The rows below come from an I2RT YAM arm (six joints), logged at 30 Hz.
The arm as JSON. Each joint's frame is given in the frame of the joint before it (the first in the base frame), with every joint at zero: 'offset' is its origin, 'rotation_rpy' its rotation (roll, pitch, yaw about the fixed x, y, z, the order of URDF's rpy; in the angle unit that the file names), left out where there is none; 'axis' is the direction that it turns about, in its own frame. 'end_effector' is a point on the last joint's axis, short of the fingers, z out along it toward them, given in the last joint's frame.
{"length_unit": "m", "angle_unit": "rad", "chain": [
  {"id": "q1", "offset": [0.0, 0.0, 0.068], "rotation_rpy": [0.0, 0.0, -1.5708], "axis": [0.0, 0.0, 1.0]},
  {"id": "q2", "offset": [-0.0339, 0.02, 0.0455], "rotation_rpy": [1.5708, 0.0, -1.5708], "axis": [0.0, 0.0, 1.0]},
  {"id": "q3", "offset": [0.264, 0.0, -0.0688], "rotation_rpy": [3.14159, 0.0, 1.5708], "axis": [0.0, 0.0, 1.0]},
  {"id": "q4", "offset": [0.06, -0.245, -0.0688], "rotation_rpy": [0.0, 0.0, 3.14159], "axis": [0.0, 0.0, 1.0]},
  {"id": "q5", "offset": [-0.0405, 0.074, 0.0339], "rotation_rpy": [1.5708, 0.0, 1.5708], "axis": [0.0, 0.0, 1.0]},
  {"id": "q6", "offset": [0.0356, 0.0, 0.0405], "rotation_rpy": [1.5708, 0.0, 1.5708], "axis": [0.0, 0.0, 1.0]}
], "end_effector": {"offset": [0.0, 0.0, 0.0], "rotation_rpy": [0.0, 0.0, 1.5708]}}
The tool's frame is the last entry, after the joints.
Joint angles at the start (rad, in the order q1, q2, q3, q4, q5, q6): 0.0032 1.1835 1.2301 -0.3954 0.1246 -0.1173
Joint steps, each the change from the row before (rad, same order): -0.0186 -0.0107 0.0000 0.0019 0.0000 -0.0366; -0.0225 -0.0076 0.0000 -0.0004 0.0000 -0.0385; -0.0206 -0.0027 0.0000 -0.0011 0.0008 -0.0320; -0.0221 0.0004 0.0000 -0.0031 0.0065 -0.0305; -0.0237 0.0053 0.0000 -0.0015 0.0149 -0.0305; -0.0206 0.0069 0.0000 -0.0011 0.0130 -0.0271; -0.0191 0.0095 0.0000 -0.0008 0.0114 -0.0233; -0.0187 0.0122 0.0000 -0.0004 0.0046 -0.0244
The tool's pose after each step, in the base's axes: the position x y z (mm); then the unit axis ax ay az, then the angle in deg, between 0 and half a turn. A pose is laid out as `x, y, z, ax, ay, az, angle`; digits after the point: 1 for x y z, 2 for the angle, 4 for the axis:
261.9, -8.5, 394.7, -0.0248, 0.9923, -0.1212, 110.31
259.5, -14.3, 396.5, -0.0323, 0.9893, -0.1425, 110.36
258.4, -19.6, 397.1, -0.0375, 0.9863, -0.1609, 110.74
257.8, -25.5, 396.6, -0.0394, 0.9827, -0.1811, 111.52
258.5, -32.3, 395.2, -0.0377, 0.9781, -0.2047, 112.69
259.5, -38.3, 393.5, -0.0366, 0.9738, -0.2244, 113.91
261.2, -44.0, 391.1, -0.0352, 0.9699, -0.2408, 115.22
263.6, -49.6, 388.1, -0.0371, 0.9667, -0.2534, 116.60

